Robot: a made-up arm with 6 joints.
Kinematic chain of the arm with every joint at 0, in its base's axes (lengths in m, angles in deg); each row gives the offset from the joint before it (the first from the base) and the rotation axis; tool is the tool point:
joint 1: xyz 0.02 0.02 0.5 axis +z
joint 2: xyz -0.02 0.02 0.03 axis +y
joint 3: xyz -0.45 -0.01 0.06 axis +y
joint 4: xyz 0.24 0.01 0.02 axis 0.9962 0 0.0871
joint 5: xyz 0 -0.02 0.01 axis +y
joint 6: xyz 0.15 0.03 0.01 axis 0.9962 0 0.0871
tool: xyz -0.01 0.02 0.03
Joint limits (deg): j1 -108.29..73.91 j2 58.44..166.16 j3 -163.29..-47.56 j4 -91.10..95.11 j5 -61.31..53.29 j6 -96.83..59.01
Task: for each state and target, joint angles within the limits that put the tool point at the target. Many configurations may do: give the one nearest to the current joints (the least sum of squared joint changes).
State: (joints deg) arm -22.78 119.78 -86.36 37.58 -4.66 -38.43
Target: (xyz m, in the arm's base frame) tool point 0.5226 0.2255 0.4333
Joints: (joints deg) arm 16.24 139.72 -68.41 34.08 6.14 -41.37
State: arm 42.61 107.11 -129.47 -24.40 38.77 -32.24
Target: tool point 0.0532 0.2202 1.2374
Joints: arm 68.08 76.66 -129.06 -14.39 40.58 -34.41
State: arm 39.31 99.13 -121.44 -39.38 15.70 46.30
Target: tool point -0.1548 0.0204 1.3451
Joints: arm 18.13 63.83 -144.23 -41.96 -2.01 43.03
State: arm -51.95 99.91 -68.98 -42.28 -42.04 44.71
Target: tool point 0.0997 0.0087 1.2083
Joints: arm -57.80 61.86 -82.69 -18.42 -45.78 50.75
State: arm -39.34 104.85 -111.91 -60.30 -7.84 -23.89
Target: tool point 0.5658 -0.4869 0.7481
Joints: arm -48.66 139.11 -131.57 -57.82 -4.92 -22.97
